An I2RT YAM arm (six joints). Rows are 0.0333 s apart.
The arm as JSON. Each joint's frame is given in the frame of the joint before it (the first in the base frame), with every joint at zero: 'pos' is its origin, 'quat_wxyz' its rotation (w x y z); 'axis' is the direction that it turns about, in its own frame. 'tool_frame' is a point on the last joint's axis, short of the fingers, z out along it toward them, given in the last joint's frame.
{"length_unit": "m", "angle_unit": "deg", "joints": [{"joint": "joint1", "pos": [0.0, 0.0, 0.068], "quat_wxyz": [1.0, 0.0, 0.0, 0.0], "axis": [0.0, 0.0, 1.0]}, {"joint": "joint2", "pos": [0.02, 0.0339, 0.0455], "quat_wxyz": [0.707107, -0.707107, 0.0, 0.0], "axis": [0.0, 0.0, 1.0]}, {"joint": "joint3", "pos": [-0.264, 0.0, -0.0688], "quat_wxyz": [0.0, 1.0, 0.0, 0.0], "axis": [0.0, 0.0, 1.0]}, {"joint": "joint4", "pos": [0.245, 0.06, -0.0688], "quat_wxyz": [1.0, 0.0, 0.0, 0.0], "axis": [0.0, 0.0, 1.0]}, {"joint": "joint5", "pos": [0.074, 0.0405, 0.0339], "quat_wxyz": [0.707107, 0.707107, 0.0, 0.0], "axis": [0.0, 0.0, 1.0]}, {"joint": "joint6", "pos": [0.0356, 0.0, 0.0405], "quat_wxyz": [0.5, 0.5, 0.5, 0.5], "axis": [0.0, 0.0, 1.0]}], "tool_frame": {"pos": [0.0, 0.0, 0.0], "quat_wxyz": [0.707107, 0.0, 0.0, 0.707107]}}
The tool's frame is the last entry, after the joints.
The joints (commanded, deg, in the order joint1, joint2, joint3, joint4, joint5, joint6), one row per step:
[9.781, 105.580, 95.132, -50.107, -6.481, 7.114]
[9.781, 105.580, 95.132, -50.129, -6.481, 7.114]
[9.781, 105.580, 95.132, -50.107, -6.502, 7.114]
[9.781, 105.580, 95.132, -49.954, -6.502, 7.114]
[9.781, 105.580, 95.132, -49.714, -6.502, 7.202]
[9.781, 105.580, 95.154, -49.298, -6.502, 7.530]
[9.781, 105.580, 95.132, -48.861, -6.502, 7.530]
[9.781, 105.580, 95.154, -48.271, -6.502, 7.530]
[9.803, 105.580, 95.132, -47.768, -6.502, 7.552]
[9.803, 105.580, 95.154, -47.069, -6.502, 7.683]
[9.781, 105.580, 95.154, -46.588, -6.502, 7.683]
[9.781, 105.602, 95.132, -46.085, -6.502, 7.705]
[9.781, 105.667, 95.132, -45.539, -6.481, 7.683]
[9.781, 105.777, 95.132, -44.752, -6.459, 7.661]
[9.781, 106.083, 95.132, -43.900, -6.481, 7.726]
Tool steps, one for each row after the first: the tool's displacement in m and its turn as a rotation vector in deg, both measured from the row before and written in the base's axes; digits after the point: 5 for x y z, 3 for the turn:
[-0.00004, -0.00001, -0.00002, -0.004, 0.022, 0.000]
[0.00003, 0.00002, 0.00002, 0.022, -0.019, 0.010]
[0.00025, 0.00004, 0.00014, 0.026, -0.151, 0.000]
[0.00039, 0.00007, 0.00023, 0.082, -0.219, -0.076]
[0.00071, 0.00012, 0.00052, 0.229, -0.367, -0.282]
[0.00068, 0.00012, 0.00031, 0.071, -0.409, 0.000]
[0.00098, 0.00017, 0.00070, 0.104, -0.603, 0.000]
[0.00075, 0.00029, 0.00038, 0.093, -0.470, 0.003]
[0.00114, 0.00020, 0.00083, 0.188, -0.684, -0.110]
[0.00079, -0.00002, 0.00050, 0.082, -0.474, -0.022]
[0.00083, 0.00014, 0.00026, 0.089, -0.448, -0.018]
[0.00106, 0.00017, 0.00014, 0.053, -0.481, 0.007]
[0.00156, 0.00026, 0.00011, 0.085, -0.675, 0.006]
[0.00224, 0.00040, -0.00114, 0.146, -0.522, -0.040]

